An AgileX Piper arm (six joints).
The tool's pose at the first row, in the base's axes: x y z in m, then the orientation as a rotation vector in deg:
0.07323, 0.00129, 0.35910, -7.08, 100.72, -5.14
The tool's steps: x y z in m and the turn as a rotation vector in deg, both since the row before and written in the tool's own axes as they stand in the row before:
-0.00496, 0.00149, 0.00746, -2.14, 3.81, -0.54
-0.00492, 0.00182, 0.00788, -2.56, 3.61, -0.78
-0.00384, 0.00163, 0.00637, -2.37, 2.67, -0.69
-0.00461, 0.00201, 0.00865, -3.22, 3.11, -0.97
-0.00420, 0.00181, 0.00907, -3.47, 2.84, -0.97
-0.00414, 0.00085, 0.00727, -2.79, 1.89, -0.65
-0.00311, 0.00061, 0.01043, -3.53, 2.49, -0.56
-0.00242, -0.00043, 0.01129, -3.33, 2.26, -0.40
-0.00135, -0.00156, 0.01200, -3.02, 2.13, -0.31
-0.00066, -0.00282, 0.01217, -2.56, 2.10, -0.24
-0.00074, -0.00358, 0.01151, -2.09, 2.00, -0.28
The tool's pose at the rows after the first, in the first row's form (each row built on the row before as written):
0.08143, 0.00349, 0.36232, -9.03, 104.62, -3.93
0.09014, 0.00628, 0.36476, -11.54, 108.30, -2.45
0.09715, 0.00895, 0.36608, -13.86, 111.01, -0.95
0.10642, 0.01263, 0.36684, -17.07, 114.12, 1.17
0.11578, 0.01656, 0.36650, -20.48, 116.90, 3.62
0.12357, 0.01972, 0.36653, -23.08, 118.71, 5.77
0.13342, 0.02349, 0.36378, -26.15, 121.09, 8.68
0.14362, 0.02690, 0.35956, -28.93, 123.20, 11.56
0.15387, 0.02975, 0.35364, -31.44, 125.15, 14.23
0.16403, 0.03183, 0.34664, -33.63, 127.04, 16.47
0.17378, 0.03342, 0.33969, -35.60, 128.80, 18.22

